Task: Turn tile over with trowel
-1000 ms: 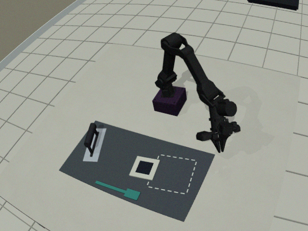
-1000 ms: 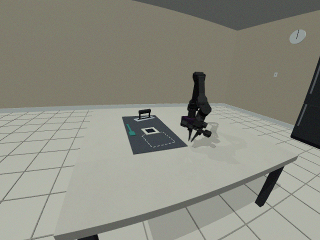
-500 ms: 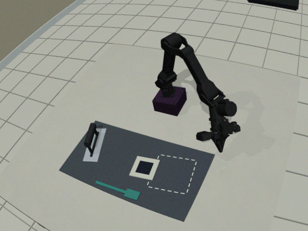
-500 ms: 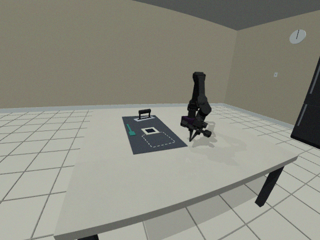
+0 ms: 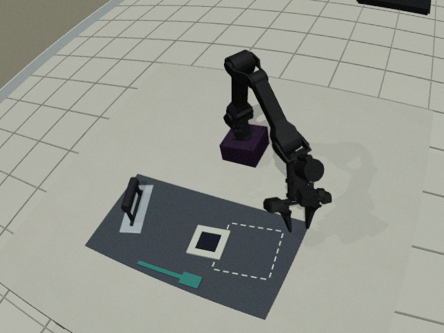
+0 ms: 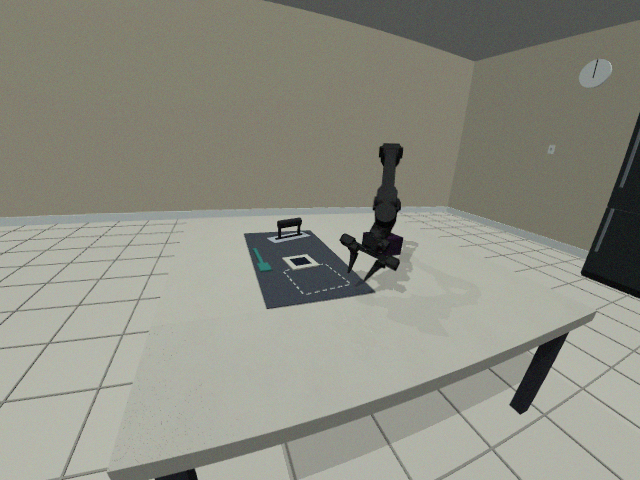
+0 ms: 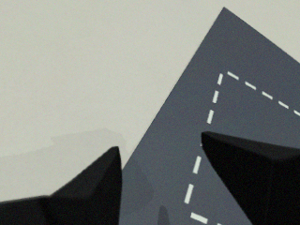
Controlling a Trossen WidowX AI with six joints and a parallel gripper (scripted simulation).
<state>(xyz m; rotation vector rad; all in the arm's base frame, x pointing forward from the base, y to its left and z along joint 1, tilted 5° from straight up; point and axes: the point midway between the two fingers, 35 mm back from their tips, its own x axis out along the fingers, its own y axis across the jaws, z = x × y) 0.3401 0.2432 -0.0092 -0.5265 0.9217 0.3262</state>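
Now: gripper tip 40 mm short of the tile, 260 mm to the left of it and 50 mm above it. From my gripper tip the other things lie so: teal trowel: 170 mm ahead, 330 mm to the right, 50 mm below; dark mat: 30 mm ahead, 330 mm to the right, 80 mm below.
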